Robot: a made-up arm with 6 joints. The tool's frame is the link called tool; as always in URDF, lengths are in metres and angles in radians. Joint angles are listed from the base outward.
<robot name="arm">
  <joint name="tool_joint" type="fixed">
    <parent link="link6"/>
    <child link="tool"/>
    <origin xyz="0 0 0" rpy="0 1.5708 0"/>
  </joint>
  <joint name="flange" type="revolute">
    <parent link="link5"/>
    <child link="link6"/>
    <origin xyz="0 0 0.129" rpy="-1.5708 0 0"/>
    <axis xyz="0 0 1"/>
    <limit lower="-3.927" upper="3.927"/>
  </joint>
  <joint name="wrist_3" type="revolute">
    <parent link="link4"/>
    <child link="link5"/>
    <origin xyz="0 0 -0.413" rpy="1.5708 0 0"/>
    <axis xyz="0 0 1"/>
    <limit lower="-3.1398" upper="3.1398"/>
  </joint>
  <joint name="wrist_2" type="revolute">
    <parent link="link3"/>
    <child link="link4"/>
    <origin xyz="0 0 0" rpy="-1.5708 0 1.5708"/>
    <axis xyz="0 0 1"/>
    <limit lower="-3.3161" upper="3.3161"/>
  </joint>
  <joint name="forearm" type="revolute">
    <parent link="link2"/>
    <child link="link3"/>
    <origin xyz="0 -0.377 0" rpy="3.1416 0 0"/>
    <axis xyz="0 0 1"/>
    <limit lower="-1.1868" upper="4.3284"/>
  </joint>
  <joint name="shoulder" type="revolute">
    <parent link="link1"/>
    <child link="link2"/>
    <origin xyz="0 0 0" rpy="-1.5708 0 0"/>
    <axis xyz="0 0 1"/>
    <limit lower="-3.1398" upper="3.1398"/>
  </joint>
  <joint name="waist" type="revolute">
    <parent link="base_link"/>
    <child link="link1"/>
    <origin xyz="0 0 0.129"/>
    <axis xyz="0 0 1"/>
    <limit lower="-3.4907" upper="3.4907"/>
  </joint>
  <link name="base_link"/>
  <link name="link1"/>
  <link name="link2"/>
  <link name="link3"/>
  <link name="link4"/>
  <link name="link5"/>
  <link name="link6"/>
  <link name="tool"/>
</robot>
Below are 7 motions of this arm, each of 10 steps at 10 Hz.
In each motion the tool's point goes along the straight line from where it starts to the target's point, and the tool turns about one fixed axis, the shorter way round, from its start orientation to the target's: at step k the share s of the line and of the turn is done. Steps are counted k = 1, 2, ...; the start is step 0. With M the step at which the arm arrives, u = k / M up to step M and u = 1 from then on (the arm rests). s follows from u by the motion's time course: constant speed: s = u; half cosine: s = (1 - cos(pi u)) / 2; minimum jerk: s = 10 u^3 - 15 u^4 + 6 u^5.
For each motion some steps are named. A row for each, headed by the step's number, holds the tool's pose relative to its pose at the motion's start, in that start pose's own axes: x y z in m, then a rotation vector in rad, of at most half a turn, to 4 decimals.
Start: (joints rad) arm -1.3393 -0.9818 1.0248 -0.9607 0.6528 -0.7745
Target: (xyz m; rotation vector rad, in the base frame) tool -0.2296 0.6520 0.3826 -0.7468 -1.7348 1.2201
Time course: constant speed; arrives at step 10
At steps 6, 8, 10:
6: -0.0136 0.2859 -0.0073 0.0145 0.1606 0.2244
8: -0.0182 0.3812 -0.0098 0.0193 0.2141 0.2992
10: -0.0227 0.4765 -0.0122 0.0241 0.2676 0.3740

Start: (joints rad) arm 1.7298 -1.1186 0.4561 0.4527 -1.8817 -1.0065
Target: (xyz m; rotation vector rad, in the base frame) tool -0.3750 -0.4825 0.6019 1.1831 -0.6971 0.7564
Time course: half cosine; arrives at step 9
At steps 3, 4, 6, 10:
3: -0.0549 0.0284 -0.1291 -0.0543 -0.3594 0.1286
4: -0.0908 0.0469 -0.2134 -0.0897 -0.5940 0.2126
6: -0.1648 0.0851 -0.3874 -0.1629 -1.0782 0.3859
10: -0.2197 0.1134 -0.5165 -0.2172 -1.4375 0.5145

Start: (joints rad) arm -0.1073 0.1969 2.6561 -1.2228 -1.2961 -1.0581
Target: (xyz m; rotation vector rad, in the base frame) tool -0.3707 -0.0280 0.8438 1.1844 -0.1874 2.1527
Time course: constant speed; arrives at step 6
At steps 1, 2, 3, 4, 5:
1: -0.0041 0.0323 -0.0037 0.1093 -0.0538 0.1137
2: -0.0082 0.0647 -0.0074 0.2187 -0.1075 0.2274
3: -0.0123 0.0970 -0.0112 0.3280 -0.1613 0.3410
4: -0.0164 0.1294 -0.0149 0.4373 -0.2151 0.4547
5: -0.0205 0.1617 -0.0186 0.5467 -0.2688 0.5684

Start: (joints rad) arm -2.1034 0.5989 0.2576 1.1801 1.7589 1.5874
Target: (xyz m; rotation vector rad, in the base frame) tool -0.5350 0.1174 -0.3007 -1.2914 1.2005 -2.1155
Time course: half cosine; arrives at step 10
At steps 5, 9, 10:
5: -0.3505 -0.1757 0.2919 0.2162 0.6660 0.3299
9: -0.6839 -0.3428 0.5694 0.4219 1.2994 0.6437
10: -0.7011 -0.3514 0.5837 0.4325 1.3320 0.6598

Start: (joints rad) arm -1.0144 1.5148 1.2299 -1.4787 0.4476 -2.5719
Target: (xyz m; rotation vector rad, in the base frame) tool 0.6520 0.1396 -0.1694 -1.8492 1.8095 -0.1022
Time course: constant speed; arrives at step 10
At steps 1, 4, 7, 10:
1: -0.0706 -0.0075 0.0415 -0.0328 -0.0083 0.0062
4: -0.2824 -0.0299 0.1659 -0.1311 -0.0332 0.0248
7: -0.4942 -0.0524 0.2904 -0.2295 -0.0581 0.0433
10: -0.7059 -0.0748 0.4148 -0.3278 -0.0830 0.0619

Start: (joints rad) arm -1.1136 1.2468 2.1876 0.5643 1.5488 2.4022
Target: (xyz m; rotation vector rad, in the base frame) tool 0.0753 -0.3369 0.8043 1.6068 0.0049 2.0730
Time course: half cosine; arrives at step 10
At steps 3, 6, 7, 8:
3: 0.0512 0.0213 -0.0146 0.0330 0.0034 0.1444
6: 0.1626 0.0676 -0.0463 0.1048 0.0109 0.4586
7: 0.1972 0.0820 -0.0561 0.1271 0.0132 0.5562
8: 0.2247 0.0934 -0.0640 0.1448 0.0150 0.6337

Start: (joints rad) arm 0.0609 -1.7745 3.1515 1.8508 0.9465 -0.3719
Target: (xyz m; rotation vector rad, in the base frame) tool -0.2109 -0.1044 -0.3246 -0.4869 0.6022 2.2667
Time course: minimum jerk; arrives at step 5
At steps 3, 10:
3: -0.0639 0.0429 -0.0554 -0.1243 -0.0047 0.3991
10: -0.0937 0.0629 -0.0812 -0.1820 -0.0069 0.5848

